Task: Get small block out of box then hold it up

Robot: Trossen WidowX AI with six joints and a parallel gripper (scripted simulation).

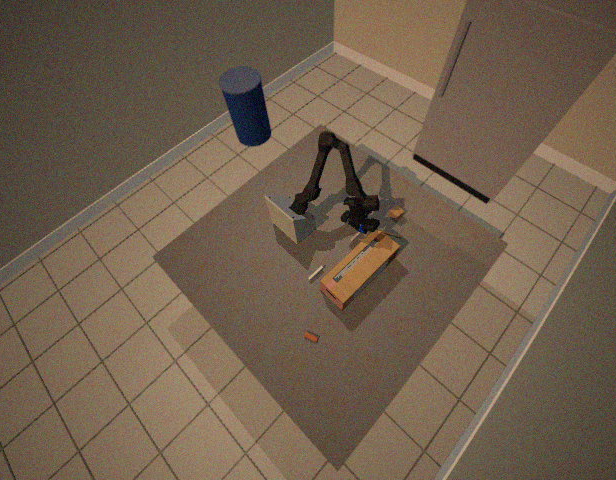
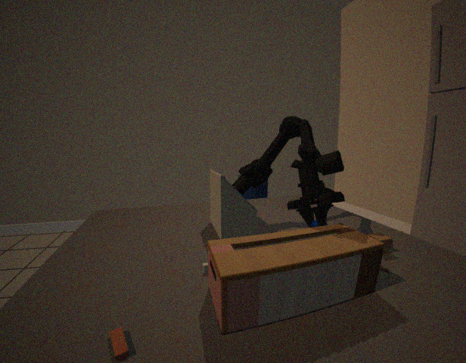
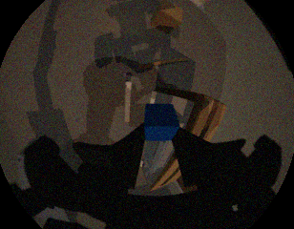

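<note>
My gripper tip is 1 cm to the right of the blue block, 1 cm below it and 1 cm past it. Also, from my gripper tip: tan cube 24 cm to the left, 7 cm below, 4 cm ahead.
</note>
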